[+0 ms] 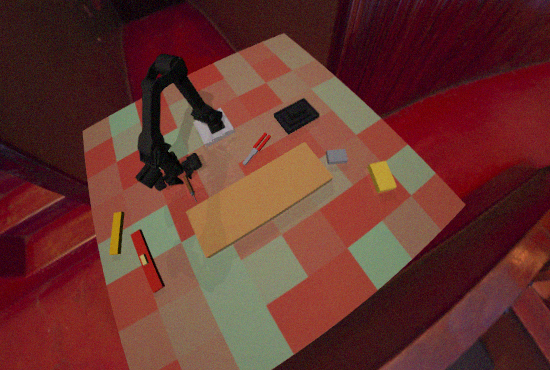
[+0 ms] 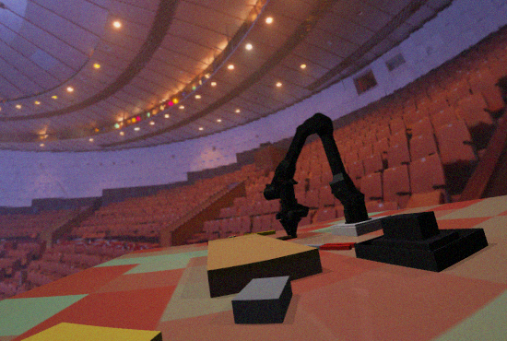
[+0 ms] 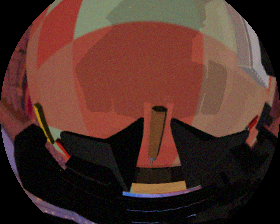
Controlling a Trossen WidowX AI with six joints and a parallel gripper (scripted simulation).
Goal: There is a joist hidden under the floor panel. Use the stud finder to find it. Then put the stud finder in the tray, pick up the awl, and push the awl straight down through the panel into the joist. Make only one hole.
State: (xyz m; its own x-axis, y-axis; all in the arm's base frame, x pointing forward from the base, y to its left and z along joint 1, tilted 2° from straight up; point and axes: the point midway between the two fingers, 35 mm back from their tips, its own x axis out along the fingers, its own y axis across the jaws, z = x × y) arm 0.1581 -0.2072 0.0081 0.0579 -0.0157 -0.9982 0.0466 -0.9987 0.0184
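The awl lies 60 mm ahead of my gripper tip. Round my gripper tip: yellow bar (60 mm ahead, 340 mm to the right, 10 mm above); then red level (210 mm ahead, 240 mm to the right, 10 mm above); then black tray (30 mm behind, 540 mm to the left, 10 mm above).
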